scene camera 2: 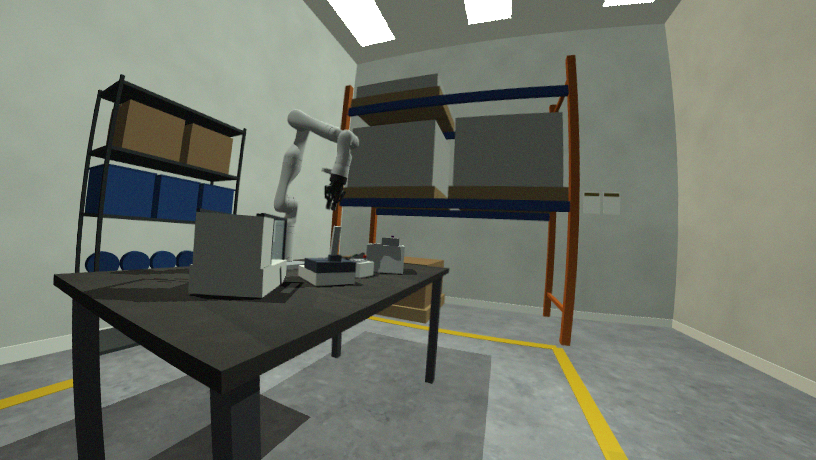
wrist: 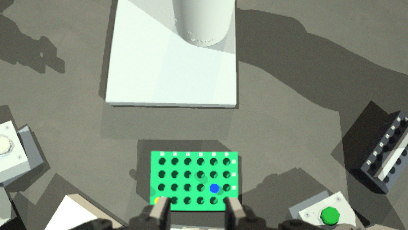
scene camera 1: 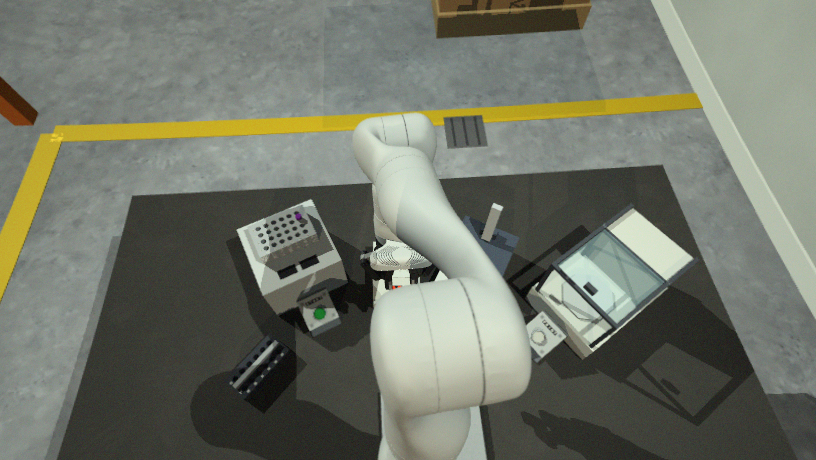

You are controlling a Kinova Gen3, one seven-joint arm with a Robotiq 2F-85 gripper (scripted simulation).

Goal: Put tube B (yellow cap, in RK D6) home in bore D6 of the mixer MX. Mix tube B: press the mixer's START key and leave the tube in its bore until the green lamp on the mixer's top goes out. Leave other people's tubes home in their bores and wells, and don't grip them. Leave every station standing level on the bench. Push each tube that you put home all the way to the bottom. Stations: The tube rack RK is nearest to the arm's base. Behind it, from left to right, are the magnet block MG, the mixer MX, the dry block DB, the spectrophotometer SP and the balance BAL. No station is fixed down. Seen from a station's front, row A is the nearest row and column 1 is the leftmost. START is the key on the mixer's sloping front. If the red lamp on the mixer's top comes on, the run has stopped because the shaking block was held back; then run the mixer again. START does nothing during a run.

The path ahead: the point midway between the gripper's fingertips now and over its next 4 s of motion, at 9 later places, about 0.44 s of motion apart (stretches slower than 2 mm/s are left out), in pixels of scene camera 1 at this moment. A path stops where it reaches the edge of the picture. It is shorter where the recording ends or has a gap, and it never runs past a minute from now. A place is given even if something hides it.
My gripper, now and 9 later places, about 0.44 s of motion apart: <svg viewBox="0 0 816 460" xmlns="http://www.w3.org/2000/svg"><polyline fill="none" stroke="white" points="401,287 402,296 403,303 404,309 405,316 409,315 424,309 426,309 426,311 426,313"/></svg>
